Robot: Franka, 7 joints.
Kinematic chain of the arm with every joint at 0, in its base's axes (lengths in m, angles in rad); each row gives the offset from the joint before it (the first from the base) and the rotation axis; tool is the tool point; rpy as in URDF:
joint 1: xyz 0 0 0.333 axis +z
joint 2: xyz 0 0 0 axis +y
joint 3: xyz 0 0 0.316 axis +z
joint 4: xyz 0.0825 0 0 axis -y
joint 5: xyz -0.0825 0 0.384 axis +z
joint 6: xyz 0 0 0 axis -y
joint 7: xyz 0.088 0 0 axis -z
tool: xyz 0 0 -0.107 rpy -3.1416 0 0
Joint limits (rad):
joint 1: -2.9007..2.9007
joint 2: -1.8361..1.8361
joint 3: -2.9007..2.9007
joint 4: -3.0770..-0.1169
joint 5: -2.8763..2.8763
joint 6: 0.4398..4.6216
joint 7: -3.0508..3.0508
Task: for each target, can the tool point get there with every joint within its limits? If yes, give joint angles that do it. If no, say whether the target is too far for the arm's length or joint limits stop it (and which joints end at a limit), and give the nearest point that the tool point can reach.
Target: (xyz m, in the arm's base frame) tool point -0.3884 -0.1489 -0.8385
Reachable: no: too far | nearest point -0.3292 -0.1262 -0.3562 | short by 0.486 m
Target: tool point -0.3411 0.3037 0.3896
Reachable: yes | joints 0.9192 -0.7530 1.6301 -2.3104 2.1123 3.3246 1.0579
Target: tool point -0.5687 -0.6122 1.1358
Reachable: no: too far | nearest point -0.4210 -0.4532 0.9274 | short by 0.301 m
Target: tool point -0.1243 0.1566 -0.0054
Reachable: yes | joints 0.3961 1.4529 0.3993 -2.5839 0.7962 1.9342 1.9705
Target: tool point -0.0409 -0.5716 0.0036
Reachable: yes | joints -2.1957 1.2063 0.7277 -1.6132 1.9696 3.2972 0.4019
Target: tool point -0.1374 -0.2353 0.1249
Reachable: yes | joints -0.3089 -0.6577 -2.3645 -2.7504 1.0243 1.8472 1.5975
